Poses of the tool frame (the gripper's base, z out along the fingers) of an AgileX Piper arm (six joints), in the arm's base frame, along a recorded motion.
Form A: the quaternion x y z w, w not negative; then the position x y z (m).
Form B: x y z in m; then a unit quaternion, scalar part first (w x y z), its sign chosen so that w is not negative. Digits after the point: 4 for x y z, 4 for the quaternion.
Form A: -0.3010, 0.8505, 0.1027, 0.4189, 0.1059, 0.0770, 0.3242
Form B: 0.1059, 0.0770, 0.3242, 0.4189, -0.3010, 0.8505, 0.1027
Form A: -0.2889, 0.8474, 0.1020, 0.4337, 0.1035, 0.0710, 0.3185
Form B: 0.1035, 0.0710, 0.3185, 0.4337, -0.2889, 0.8474, 0.1020
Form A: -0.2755, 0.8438, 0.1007, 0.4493, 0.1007, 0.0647, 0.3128
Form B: 0.1007, 0.0647, 0.3128, 0.4493, -0.2755, 0.8438, 0.1007
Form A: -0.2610, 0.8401, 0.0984, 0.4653, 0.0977, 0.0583, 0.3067
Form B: 0.0977, 0.0583, 0.3067, 0.4653, -0.2610, 0.8401, 0.0984
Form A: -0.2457, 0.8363, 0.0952, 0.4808, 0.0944, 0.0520, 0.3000
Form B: 0.0944, 0.0520, 0.3000, 0.4808, -0.2457, 0.8363, 0.0952
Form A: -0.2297, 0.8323, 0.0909, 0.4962, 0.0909, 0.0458, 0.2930
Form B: 0.0909, 0.0458, 0.2930, 0.4962, -0.2297, 0.8323, 0.0909
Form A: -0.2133, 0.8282, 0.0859, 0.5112, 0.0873, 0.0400, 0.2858
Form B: 0.0873, 0.0400, 0.2858, 0.5112, -0.2133, 0.8282, 0.0859
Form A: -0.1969, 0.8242, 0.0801, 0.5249, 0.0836, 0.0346, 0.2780
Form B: 0.0836, 0.0346, 0.2780, 0.5249, -0.1969, 0.8242, 0.0801
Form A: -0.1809, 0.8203, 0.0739, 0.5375, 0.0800, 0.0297, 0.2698
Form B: 0.0800, 0.0297, 0.2698, 0.5375, -0.1809, 0.8203, 0.0739
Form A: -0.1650, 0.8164, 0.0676, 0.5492, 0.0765, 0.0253, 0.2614
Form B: 0.0765, 0.0253, 0.2614, 0.5492, -0.1650, 0.8164, 0.0676
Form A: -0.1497, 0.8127, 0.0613, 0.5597, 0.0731, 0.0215, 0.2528
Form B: 0.0731, 0.0215, 0.2528, 0.5597, -0.1497, 0.8127, 0.0613
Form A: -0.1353, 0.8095, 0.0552, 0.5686, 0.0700, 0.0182, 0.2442
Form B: 0.0700, 0.0182, 0.2442, 0.5686, -0.1353, 0.8095, 0.0552
